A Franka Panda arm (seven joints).
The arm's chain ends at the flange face. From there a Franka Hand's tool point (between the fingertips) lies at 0.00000 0.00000 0.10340 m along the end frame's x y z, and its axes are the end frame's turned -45 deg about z.
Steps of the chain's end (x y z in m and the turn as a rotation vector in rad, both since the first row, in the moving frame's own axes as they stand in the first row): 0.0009 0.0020 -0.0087 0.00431 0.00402 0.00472; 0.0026 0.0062 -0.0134 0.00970 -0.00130 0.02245; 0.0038 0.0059 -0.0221 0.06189 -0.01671 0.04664; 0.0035 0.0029 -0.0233 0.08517 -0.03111 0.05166; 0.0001 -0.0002 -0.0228 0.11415 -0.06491 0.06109; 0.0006 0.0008 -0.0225 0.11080 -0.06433 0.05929; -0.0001 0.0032 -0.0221 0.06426 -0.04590 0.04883
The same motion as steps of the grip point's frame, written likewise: -0.0002 0.0020 -0.0087 0.00021 0.00589 0.00472; -0.0019 0.0054 -0.0134 0.00778 0.00594 0.02245; 0.0019 0.0012 -0.0223 0.05558 0.03195 0.04664; 0.0046 -0.0039 -0.0237 0.08222 0.03823 0.05166; 0.0042 -0.0130 -0.0237 0.12661 0.03482 0.06109; 0.0036 -0.0117 -0.0233 0.12384 0.03286 0.05929; -0.0008 -0.0058 -0.0224 0.07789 0.01298 0.04883
